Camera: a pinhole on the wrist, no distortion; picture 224 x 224 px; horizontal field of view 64.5 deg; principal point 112.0 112.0 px. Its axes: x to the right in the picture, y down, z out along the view. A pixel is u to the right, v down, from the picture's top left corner.
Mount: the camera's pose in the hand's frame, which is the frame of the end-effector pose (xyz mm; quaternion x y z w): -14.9 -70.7 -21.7 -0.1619 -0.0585 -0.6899 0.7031
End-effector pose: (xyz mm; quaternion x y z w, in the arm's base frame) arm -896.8 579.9 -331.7 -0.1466 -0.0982 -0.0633 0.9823
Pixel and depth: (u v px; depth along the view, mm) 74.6 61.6 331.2
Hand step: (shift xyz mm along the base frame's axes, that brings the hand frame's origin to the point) -96.5 184.2 224.2
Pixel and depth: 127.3 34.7 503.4
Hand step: -234.5 206.6 420.6
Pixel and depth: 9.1 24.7 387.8
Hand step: -166.1 356.1 177.5
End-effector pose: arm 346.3 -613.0 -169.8 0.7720 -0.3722 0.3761 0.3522
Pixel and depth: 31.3 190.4 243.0
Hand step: 12.0 -218.8 56.9
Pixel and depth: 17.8 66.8 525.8
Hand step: -207.6 -479.1 -168.0
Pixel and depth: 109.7 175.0 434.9
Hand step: 146.0 -393.0 15.4
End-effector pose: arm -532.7 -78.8 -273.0 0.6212 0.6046 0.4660 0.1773
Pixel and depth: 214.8 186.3 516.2
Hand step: 253.1 480.5 -314.0
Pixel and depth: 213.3 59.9 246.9
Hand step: 142.1 75.0 -250.2
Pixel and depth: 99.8 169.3 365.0
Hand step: 248.4 227.8 -42.6
